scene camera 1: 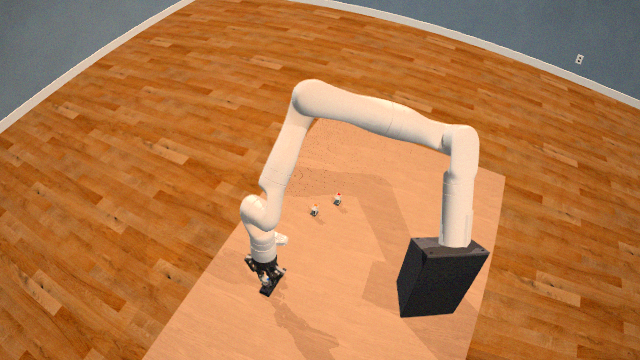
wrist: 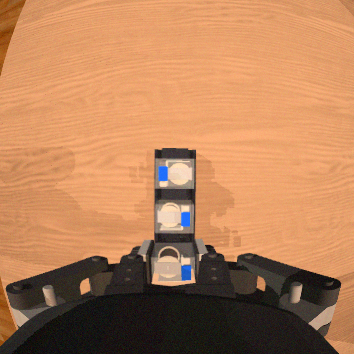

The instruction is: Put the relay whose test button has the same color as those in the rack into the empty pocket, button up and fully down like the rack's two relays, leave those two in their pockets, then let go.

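Frame: origin at the arm's base, x ahead, y left, z up, level; centimetres.
Seen in the pictures: gripper, fingertip midpoint: (scene camera 1: 266, 281) (wrist: 173, 251); arm's base at its link origin: (scene camera 1: 453, 243).
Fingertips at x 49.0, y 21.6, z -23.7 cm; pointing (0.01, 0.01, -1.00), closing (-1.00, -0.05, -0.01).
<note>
Pixels of each thing's middle, then the offset from my fingertips to it.
- black rack at the middle of its body: (wrist: 174, 210) (scene camera 1: 271, 281) dx +0.0, dy -2.5, dz -3.7 cm
- third clear relay with a blue button, body centre: (wrist: 173, 260) (scene camera 1: 266, 281) dx +0.0, dy +0.5, dz +0.5 cm
- relay with an orange button, body centre: (scene camera 1: 314, 210) dx +1.0, dy -35.9, dz -2.7 cm
- relay with a red button, body centre: (scene camera 1: 337, 199) dx -4.3, dy -44.5, dz -2.7 cm
The black rack (scene camera 1: 267, 292) (wrist: 175, 195) lies on the table and holds two clear relays with blue buttons, one (wrist: 179, 173) in the far pocket and one (wrist: 171, 216) in the middle pocket, both button up. My gripper (scene camera 1: 266, 280) (wrist: 173, 251) is shut on a third clear relay with a blue button (wrist: 186, 272), held button up at the near end of the rack, in line with the other two. The near pocket is hidden under this relay and the fingers, so I cannot tell how far down it sits.
In the scene view, a relay with an orange button (scene camera 1: 314, 210) and a relay with a red button (scene camera 1: 338, 199) stand apart from the rack, farther back on the table. The arm's black base block (scene camera 1: 432, 285) is at the right.
</note>
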